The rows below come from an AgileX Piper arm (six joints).
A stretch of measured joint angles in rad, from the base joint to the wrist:
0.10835, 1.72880, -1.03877, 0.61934, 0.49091, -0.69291
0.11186, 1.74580, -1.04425, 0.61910, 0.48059, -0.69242
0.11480, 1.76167, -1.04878, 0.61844, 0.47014, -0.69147
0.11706, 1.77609, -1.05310, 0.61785, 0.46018, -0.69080
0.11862, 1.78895, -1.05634, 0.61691, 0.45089, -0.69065
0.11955, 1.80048, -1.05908, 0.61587, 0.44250, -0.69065
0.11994, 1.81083, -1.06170, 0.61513, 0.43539, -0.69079
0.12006, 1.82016, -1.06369, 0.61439, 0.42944, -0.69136
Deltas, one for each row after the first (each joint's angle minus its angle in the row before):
0.00351, 0.01700, -0.00548, -0.00024, -0.01032, 0.00049
0.00294, 0.01587, -0.00453, -0.00066, -0.01045, 0.00095
0.00226, 0.01442, -0.00432, -0.00059, -0.00996, 0.00067
0.00156, 0.01286, -0.00324, -0.00094, -0.00929, 0.00015
0.00093, 0.01153, -0.00274, -0.00104, -0.00839, 0.00000
0.00039, 0.01035, -0.00262, -0.00074, -0.00711, -0.00014
0.00012, 0.00933, -0.00199, -0.00074, -0.00595, -0.00057

